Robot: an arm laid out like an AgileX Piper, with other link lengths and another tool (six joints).
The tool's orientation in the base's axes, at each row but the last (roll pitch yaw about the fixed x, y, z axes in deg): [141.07, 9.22, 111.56]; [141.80, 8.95, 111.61]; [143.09, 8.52, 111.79]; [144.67, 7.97, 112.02]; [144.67, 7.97, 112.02]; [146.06, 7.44, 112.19]
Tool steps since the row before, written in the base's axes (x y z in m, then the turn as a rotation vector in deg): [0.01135, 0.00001, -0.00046, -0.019, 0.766, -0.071]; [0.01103, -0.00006, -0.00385, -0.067, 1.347, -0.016]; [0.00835, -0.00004, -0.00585, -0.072, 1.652, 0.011]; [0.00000, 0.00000, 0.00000, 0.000, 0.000, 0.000]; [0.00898, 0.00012, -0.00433, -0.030, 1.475, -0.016]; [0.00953, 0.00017, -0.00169, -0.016, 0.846, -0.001]
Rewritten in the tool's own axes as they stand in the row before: [-0.00403, 0.00751, 0.00751, 0.721, 0.234, 0.131]; [-0.00347, 0.00529, 0.00982, 1.264, 0.454, 0.125]; [-0.00224, 0.00243, 0.00964, 1.542, 0.582, 0.135]; [0.00000, 0.00000, 0.00000, 0.000, 0.000, 0.000]; [-0.00262, 0.00409, 0.00871, 1.368, 0.530, 0.161]; [-0.00319, 0.00619, 0.00672, 0.783, 0.309, 0.086]
